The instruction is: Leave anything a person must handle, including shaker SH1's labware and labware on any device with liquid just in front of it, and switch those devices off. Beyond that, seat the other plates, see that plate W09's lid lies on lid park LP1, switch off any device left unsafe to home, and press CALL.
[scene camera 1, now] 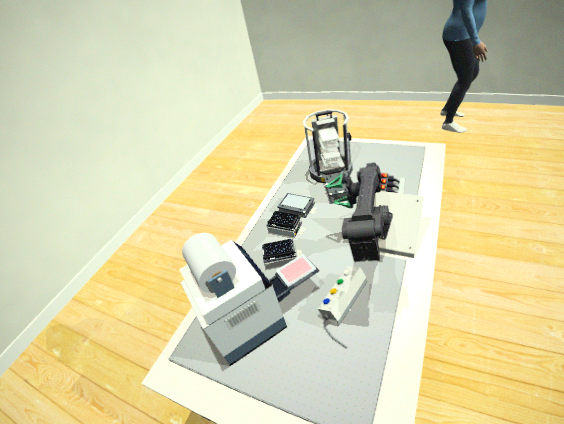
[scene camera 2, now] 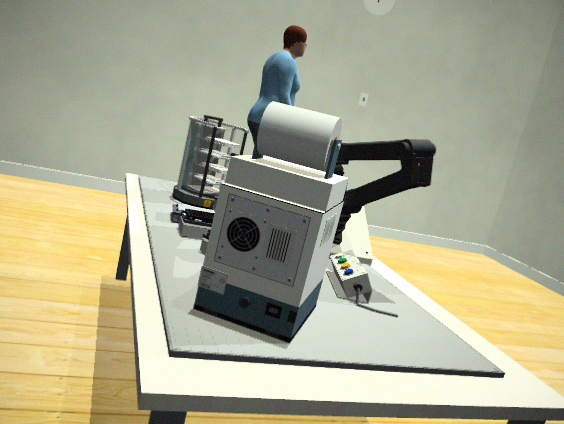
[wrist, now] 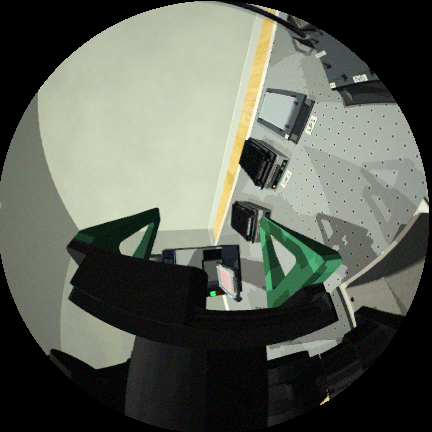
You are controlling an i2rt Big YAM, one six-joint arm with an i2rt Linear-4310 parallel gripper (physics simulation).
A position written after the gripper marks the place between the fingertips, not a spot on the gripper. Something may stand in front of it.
The gripper (wrist: 209, 217) is open, holding nothing. Further things: a clear lid (wrist: 276, 108), a button box (scene camera 2: 350, 280) and a plate hotel (scene camera 2: 192, 189).
The plate hotel also shows in scene camera 1 (scene camera 1: 328, 118).
